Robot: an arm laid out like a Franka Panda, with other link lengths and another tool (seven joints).
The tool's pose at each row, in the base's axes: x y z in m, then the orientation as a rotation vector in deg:
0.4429, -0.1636, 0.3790, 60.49, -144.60, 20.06
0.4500, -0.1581, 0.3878, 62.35, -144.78, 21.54
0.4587, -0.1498, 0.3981, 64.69, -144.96, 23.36
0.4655, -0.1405, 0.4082, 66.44, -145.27, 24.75
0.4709, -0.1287, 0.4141, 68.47, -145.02, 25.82
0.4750, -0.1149, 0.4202, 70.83, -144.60, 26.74
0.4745, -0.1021, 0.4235, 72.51, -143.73, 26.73
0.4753, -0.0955, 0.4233, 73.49, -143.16, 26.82
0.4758, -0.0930, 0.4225, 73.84, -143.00, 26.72
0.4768, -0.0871, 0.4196, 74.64, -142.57, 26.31
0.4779, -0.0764, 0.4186, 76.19, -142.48, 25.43
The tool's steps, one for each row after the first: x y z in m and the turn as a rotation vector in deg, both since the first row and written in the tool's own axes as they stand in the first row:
-0.0042, -0.0021, -0.0117, 1.53, -0.65, -0.82
-0.0105, -0.0035, -0.0261, 3.42, -1.47, -1.85
-0.0163, -0.0028, -0.0403, 4.89, -2.25, -2.54
-0.0247, 0.0009, -0.0512, 6.10, -2.74, -3.64
-0.0333, 0.0069, -0.0628, 7.27, -3.28, -5.00
-0.0396, 0.0158, -0.0703, 7.55, -3.29, -6.28
-0.0443, 0.0198, -0.0728, 7.78, -3.24, -7.04
-0.0466, 0.0212, -0.0731, 7.78, -3.27, -7.32
-0.0522, 0.0247, -0.0729, 7.64, -3.33, -8.00
-0.0600, 0.0314, -0.0762, 7.46, -4.08, -9.03

